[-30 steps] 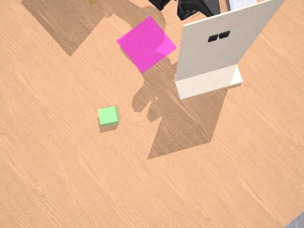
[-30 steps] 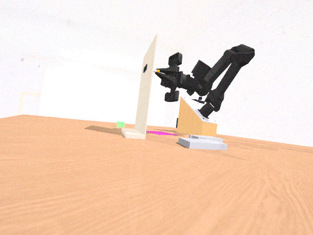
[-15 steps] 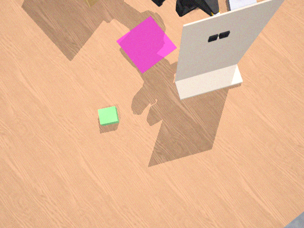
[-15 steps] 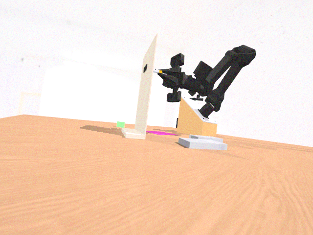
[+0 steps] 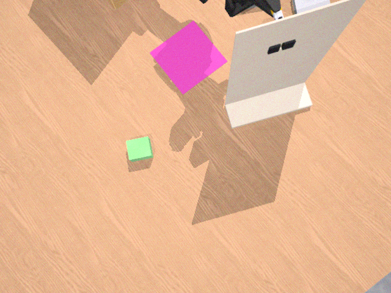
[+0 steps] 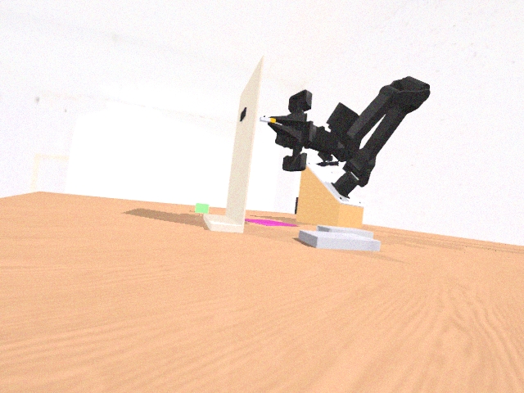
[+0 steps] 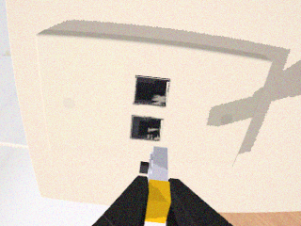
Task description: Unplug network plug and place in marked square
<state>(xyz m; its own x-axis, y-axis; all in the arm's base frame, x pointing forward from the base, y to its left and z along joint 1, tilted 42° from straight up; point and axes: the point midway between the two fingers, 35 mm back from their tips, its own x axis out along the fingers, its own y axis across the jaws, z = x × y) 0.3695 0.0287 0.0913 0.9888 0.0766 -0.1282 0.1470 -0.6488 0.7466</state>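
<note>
Right now my gripper tip is 230 mm above the magenta marked square, 110 mm past it and 100 mm to the left of it. The rest, counted from my gripper tip: network plug: right at my gripper tip; then cream panel: 90 mm below, 50 mm ahead, 20 mm to the right; then green cube: 290 mm to the right, 210 mm below, 10 mm ahead.
</note>
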